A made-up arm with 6 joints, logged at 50 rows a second.
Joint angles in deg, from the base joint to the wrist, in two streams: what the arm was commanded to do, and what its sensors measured. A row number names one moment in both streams.
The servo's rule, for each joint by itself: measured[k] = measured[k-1] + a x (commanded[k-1-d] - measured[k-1]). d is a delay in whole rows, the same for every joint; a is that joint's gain. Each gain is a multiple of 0.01, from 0.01 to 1. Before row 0 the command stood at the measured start. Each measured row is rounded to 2 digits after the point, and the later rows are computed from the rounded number. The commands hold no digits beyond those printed.
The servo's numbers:
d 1
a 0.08 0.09 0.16 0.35 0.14 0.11
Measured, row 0: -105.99 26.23 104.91 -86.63 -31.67 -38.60
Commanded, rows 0 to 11: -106.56 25.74 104.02 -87.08 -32.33 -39.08; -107.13 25.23 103.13 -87.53 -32.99 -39.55; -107.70 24.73 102.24 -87.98 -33.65 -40.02; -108.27 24.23 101.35 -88.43 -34.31 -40.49; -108.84 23.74 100.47 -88.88 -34.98 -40.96; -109.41 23.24 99.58 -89.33 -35.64 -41.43; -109.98 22.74 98.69 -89.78 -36.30 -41.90; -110.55 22.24 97.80 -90.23 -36.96 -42.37; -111.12 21.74 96.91 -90.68 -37.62 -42.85; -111.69 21.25 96.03 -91.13 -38.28 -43.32; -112.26 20.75 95.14 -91.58 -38.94 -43.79; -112.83 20.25 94.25 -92.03 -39.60 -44.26
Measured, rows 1 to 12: -105.99 26.23 104.91 -86.63 -31.67 -38.60; -106.04 26.19 104.77 -86.79 -31.76 -38.65; -106.13 26.10 104.51 -87.05 -31.93 -38.75; -106.26 25.98 104.15 -87.38 -32.17 -38.89; -106.42 25.82 103.70 -87.75 -32.47 -39.07; -106.61 25.63 103.18 -88.15 -32.82 -39.28; -106.83 25.41 102.60 -88.56 -33.21 -39.52; -107.08 25.17 101.97 -88.99 -33.64 -39.78; -107.36 24.91 101.30 -89.42 -34.10 -40.06; -107.66 24.62 100.60 -89.86 -34.59 -40.37; -107.98 24.32 99.87 -90.30 -35.11 -40.69; -108.32 24.00 99.11 -90.75 -35.65 -41.03
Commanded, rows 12 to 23: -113.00 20.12 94.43 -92.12 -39.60 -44.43; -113.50 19.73 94.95 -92.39 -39.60 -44.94; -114.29 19.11 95.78 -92.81 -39.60 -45.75; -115.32 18.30 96.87 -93.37 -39.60 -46.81; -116.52 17.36 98.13 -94.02 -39.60 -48.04; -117.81 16.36 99.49 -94.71 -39.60 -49.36; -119.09 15.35 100.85 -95.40 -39.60 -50.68; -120.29 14.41 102.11 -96.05 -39.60 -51.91; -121.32 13.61 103.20 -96.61 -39.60 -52.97; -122.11 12.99 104.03 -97.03 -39.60 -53.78; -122.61 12.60 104.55 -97.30 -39.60 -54.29; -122.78 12.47 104.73 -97.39 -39.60 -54.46
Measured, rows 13 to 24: -108.68 23.66 98.33 -91.20 -36.20 -41.39; -109.03 23.34 97.71 -91.52 -36.68 -41.72; -109.39 23.02 97.27 -91.82 -37.09 -42.07; -109.78 22.67 97.03 -92.17 -37.44 -42.47; -110.22 22.28 97.00 -92.59 -37.74 -42.95; -110.72 21.84 97.18 -93.09 -38.00 -43.51; -111.29 21.35 97.55 -93.66 -38.22 -44.15; -111.91 20.81 98.08 -94.27 -38.41 -44.87; -112.58 20.23 98.72 -94.89 -38.58 -45.64; -113.28 19.63 99.44 -95.49 -38.72 -46.45; -113.99 19.03 100.17 -96.03 -38.84 -47.26; -114.68 18.45 100.87 -96.47 -38.95 -48.03
